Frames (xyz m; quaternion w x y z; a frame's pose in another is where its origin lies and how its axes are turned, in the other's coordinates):
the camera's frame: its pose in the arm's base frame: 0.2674 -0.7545 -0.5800 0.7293 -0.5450 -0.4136 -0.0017
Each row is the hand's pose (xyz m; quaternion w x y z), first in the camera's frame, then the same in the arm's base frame.
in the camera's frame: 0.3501 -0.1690 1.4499 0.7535 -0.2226 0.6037 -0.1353
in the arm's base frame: -0.4509 0.4885 -0.1415 0.6777 -0.5160 0.0553 -0.5210
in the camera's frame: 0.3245 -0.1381 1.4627 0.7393 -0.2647 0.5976 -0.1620
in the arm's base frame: -0.4615 0.4998 -0.1807 0.6418 -0.5280 0.0422 -0.5546
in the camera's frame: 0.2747 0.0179 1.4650 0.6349 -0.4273 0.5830 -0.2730
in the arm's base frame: -0.4249 0.5426 -0.3345 0.4708 -0.5437 0.0145 -0.6946
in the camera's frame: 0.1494 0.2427 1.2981 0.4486 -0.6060 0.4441 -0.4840
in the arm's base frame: -0.3050 0.4448 -0.5994 0.1798 -0.4855 -0.1244 -0.8464
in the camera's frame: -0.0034 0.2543 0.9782 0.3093 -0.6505 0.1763 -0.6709
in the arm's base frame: -0.2079 0.1262 -0.7215 0.0572 0.3652 0.3639 0.8550
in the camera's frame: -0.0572 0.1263 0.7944 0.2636 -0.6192 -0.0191 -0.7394
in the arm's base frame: -0.1908 -0.0962 -0.6642 0.1544 0.2895 0.5249 0.7854
